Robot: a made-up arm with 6 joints.
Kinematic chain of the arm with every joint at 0, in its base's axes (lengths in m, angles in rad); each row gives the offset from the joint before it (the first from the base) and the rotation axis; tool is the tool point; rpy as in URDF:
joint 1: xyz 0 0 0.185 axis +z
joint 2: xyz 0 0 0 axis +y
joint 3: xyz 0.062 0 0.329 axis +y
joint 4: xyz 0.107 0 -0.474 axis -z
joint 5: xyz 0 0 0 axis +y
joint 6: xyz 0.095 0 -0.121 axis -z
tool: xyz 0 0 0 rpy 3.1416 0 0
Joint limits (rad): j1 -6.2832..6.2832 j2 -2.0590..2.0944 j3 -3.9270..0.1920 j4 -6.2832..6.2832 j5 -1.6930..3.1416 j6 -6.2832..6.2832
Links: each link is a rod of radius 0.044 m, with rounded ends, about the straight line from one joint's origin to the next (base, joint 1, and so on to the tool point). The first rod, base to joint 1, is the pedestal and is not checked.
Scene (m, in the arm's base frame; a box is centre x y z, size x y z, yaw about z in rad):
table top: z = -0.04
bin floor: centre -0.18 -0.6 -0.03 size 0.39 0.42 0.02 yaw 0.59
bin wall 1: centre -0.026 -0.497 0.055 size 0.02 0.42 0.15 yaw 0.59
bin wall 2: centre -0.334 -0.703 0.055 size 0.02 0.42 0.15 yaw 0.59
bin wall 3: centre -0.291 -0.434 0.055 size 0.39 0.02 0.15 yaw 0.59
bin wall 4: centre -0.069 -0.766 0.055 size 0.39 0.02 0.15 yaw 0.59
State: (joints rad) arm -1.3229 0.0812 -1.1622 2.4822 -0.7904 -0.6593
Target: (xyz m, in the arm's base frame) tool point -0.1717 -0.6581 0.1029
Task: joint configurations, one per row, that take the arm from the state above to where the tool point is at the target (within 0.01 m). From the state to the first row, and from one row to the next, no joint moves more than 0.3 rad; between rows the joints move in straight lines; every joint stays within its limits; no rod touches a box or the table.
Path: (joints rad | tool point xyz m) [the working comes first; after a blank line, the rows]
Joints at the target: -1.6786 0.5898 -1.5051 2.3278 -0.4393 -0.6593
Straight joint move there: clear.

1: -1.5007 0.3355 -1.3336 2.4050 -0.6148 -0.6593 | -0.0567 -0.6065 0.1927
2: -1.6786 0.5898 -1.5051 2.3278 -0.4393 -0.6593 | -0.1717 -0.6581 0.1029

